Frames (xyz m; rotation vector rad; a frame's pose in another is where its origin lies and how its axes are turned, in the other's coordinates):
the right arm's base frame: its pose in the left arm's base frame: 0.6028 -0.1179 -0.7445 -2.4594 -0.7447 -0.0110
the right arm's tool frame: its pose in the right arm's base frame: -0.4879 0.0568 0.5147 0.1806 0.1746 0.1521
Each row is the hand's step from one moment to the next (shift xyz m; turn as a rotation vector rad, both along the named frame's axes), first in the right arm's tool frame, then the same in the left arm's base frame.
Working: the right arm's tool frame: its pose in the left arm's base frame: 0.1426 -0.1371 -1.2868 -2.3009 -0.4616 -0.0956

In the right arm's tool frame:
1: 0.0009 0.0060 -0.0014 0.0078 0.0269 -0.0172
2: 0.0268 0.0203 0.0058 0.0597 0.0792 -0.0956
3: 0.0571 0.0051 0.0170 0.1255 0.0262 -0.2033
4: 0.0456 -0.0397 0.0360 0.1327 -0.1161 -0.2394
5: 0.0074 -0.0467 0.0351 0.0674 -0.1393 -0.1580
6: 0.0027 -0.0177 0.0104 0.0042 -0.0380 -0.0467
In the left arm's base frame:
1: 0.0031 -0.0045 -0.0029 0.0181 -0.0270 -0.0048
2: 0.0318 -0.0008 -0.0124 0.0908 -0.1006 0.0250
3: 0.0538 0.0259 -0.0035 0.1409 -0.1238 0.1503
4: 0.0257 0.0645 0.0115 0.0995 -0.0569 0.2744
5: -0.0123 0.0569 0.0090 0.0245 -0.0037 0.2198
6: -0.0045 0.0195 0.0054 -0.0063 -0.0078 0.0595

